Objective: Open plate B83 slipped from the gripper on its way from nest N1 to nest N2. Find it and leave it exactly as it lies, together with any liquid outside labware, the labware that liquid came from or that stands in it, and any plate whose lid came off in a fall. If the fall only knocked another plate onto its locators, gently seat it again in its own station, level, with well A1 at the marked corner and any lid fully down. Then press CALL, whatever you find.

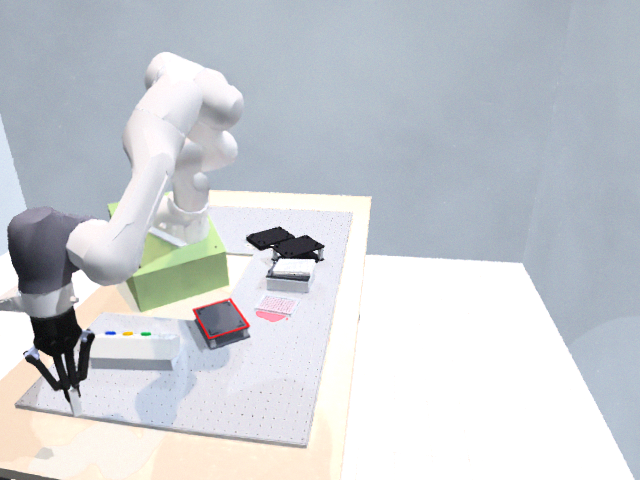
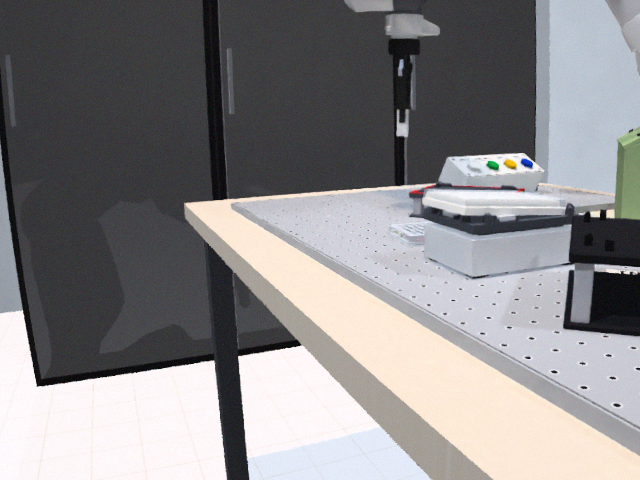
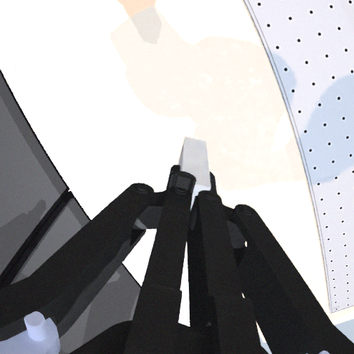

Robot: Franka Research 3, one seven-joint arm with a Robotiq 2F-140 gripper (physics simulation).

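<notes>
My gripper (image 1: pixel 75 401) (image 2: pixel 402 124) (image 3: pixel 190 155) is shut, its pale fingertips together with nothing between them, above the front left edge of the pegboard. A clear plate (image 1: pixel 277 304) (image 2: pixel 408 232) lies on the pegboard beside and partly over a pink puddle (image 1: pixel 270 316); its label is unreadable. A white plate (image 1: pixel 293 267) (image 2: pixel 496 200) sits visibly tilted on the dark frame of a grey station (image 1: pixel 290 283) (image 2: pixel 496 250). The button box (image 1: pixel 134 347) (image 2: pixel 488 178) has blue, yellow, green and white buttons; which is CALL is unreadable.
A red-rimmed dark nest (image 1: pixel 221 318) stands between the button box and the puddle. Two black raised platforms (image 1: pixel 270 237) (image 1: pixel 298 246) stand behind the grey station. The green arm base (image 1: pixel 180 281) is at the back left. The pegboard (image 1: pixel 248 403) (image 3: pixel 330 100) lies on a wooden table (image 1: pixel 325 413).
</notes>
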